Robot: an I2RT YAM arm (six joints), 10 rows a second.
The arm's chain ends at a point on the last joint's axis. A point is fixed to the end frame.
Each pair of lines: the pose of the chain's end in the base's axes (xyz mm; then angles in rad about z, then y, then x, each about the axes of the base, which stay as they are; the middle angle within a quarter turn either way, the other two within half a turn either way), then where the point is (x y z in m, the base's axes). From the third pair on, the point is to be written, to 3 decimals.
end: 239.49, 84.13, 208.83, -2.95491, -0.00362, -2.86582
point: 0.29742 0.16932 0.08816
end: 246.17, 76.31, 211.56, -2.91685, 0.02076, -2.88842
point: 0.30930 0.15619 0.08987
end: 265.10, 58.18, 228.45, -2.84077, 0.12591, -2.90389
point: 0.346 0.130 0.112
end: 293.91, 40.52, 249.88, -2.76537, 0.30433, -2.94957
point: 0.399 0.099 0.146
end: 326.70, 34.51, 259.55, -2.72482, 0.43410, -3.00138
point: 0.447 0.082 0.168
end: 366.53, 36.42, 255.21, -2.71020, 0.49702, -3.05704
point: 0.493 0.077 0.169
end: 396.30, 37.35, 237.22, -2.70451, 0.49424, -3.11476
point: 0.523 0.073 0.148
